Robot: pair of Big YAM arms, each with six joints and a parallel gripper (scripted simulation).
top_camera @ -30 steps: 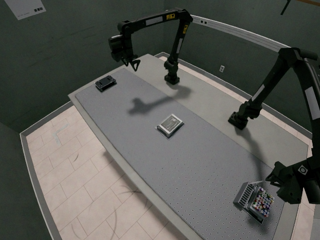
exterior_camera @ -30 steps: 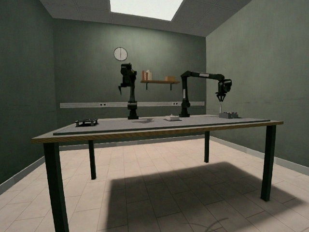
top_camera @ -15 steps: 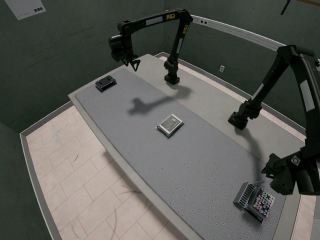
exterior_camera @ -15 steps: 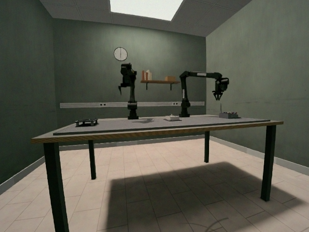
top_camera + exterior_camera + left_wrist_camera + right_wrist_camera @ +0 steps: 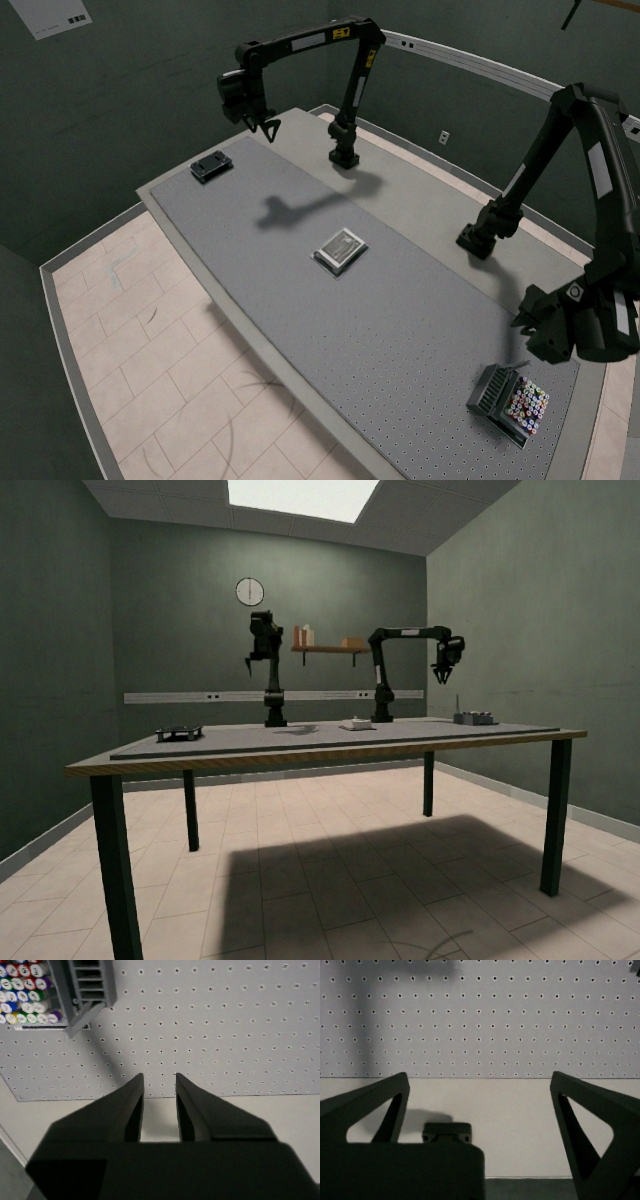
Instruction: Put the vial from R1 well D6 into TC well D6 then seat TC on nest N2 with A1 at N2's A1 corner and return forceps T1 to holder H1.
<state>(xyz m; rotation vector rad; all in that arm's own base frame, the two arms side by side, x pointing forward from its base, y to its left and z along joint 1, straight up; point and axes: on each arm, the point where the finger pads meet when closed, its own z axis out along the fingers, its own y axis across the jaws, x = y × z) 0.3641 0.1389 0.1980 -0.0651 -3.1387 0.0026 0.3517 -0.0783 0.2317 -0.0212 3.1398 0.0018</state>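
The tube carrier lies 400 mm to the left of my right hand, 220 mm below it and 30 mm ahead of it. From my right hand the other things lie so: slotted holder (960 mm to the left, 220 mm below, 70 mm ahead); then black nest (300 mm to the right, 200 mm below, 120 mm ahead).
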